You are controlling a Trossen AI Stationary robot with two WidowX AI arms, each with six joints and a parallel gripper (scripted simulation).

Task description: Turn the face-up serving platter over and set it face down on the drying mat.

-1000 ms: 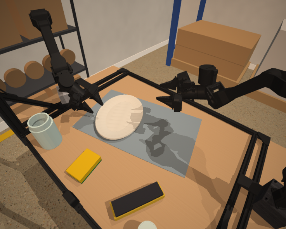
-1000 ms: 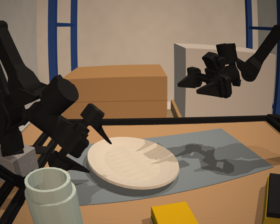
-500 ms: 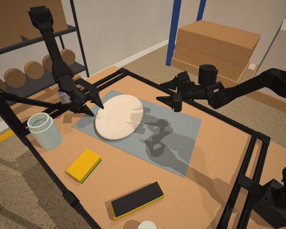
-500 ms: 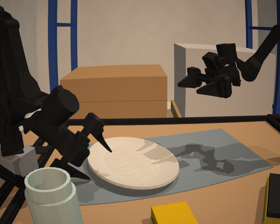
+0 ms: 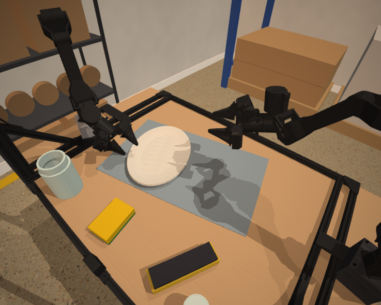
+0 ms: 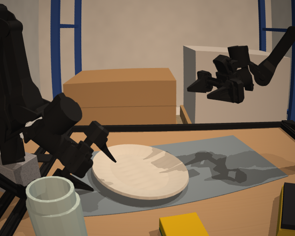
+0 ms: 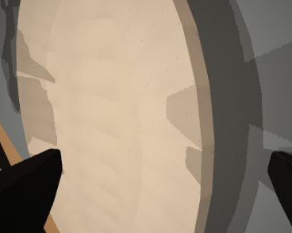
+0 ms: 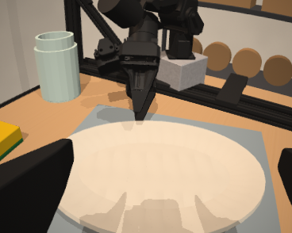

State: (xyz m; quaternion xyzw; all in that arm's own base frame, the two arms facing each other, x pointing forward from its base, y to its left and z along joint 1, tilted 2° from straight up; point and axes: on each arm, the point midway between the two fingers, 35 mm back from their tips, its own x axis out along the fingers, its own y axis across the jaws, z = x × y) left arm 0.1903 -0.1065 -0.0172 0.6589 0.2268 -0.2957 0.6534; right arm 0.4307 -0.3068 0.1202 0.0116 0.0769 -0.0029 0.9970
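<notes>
The cream oval serving platter lies 110 mm to the right of my left hand, 70 mm ahead of it and 50 mm below it. Round my left hand: pale green jar 230 mm behind, 50 mm to the left, 10 mm above; grey drying mat 210 mm to the right, 90 mm ahead, 60 mm below; yellow sponge 220 mm behind, 170 mm to the right, 50 mm below.
Right now my right hand is 200 mm to the right of the cream oval serving platter, 190 mm above it and 70 mm past it. Also, from my right hand: grey drying mat (210 mm below, 90 mm to the left, 50 mm behind); yellow sponge (370 mm behind, 190 mm below, 140 mm to the left); black-and-yellow brush (360 mm behind, 180 mm below, 110 mm to the right).
</notes>
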